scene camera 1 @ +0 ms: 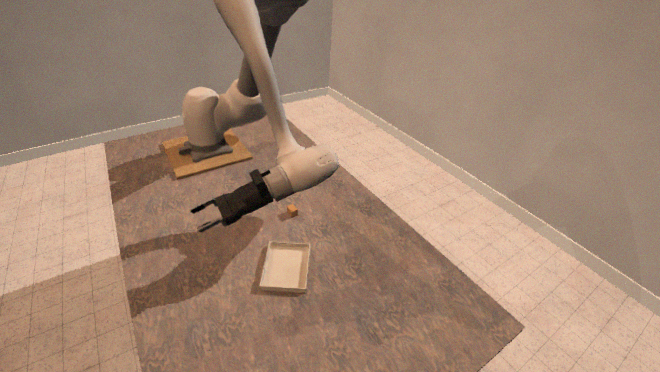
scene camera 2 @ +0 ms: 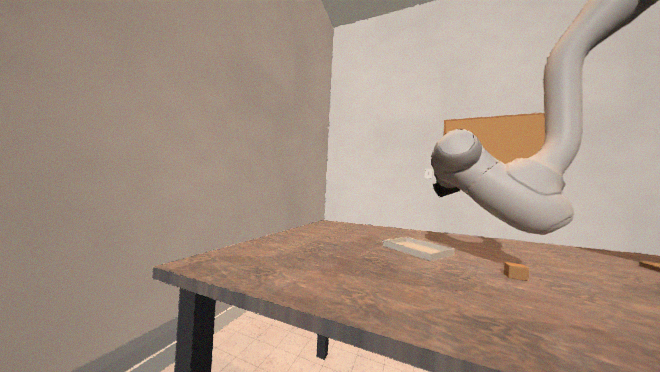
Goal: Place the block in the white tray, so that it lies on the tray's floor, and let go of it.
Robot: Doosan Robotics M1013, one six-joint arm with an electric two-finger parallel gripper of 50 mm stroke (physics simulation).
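Frame: origin at the arm's base, x ahead, y left, z up, level; centimetres.
Where they show: gripper, fingertip midpoint: (scene camera 1: 195, 220); arm's base at its link origin: (scene camera 1: 208, 148).
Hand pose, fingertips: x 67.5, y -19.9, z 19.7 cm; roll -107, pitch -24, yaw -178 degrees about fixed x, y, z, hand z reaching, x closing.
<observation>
Things, the pixels of their centre, and the offset from my fingertips. Level surfaces: height alone.
- orange-brown block at the middle of its body: (scene camera 2: 516, 271) (scene camera 1: 292, 210) dz -19.7, dx -10.9, dy +33.3 cm
- white tray at the middle of its body: (scene camera 1: 286, 265) (scene camera 2: 416, 247) dz -20.2, dx +9.7, dy +20.5 cm
- wood-patterned table at its surface level: dz -21.2 cm
An orange-brown block (scene camera 1: 292, 210) (scene camera 2: 516, 271) lies on the table, outside the tray and apart from it. The white tray (scene camera 1: 282, 289) (scene camera 2: 441, 253) stands on the table, and its floor shows bare in scene camera 1. My gripper (scene camera 1: 204, 219) is open, with its two black fingers spread and nothing between them. It hangs well above the table, tilted, its fingers pointing to the left in scene camera 1, away from the block. In scene camera 2 the fingers are hidden behind the wrist, and a small black part of the gripper shows.
The wood-patterned table (scene camera 1: 400, 300) (scene camera 2: 300, 280) carries the arm's base on an orange-brown plate (scene camera 1: 215, 166). The arm (scene camera 1: 267, 85) (scene camera 2: 520, 195) reaches over the table. In scene camera 2 an orange-brown panel (scene camera 2: 515, 135) shows at the white wall behind the arm. Arm shadows fall across the table.
</observation>
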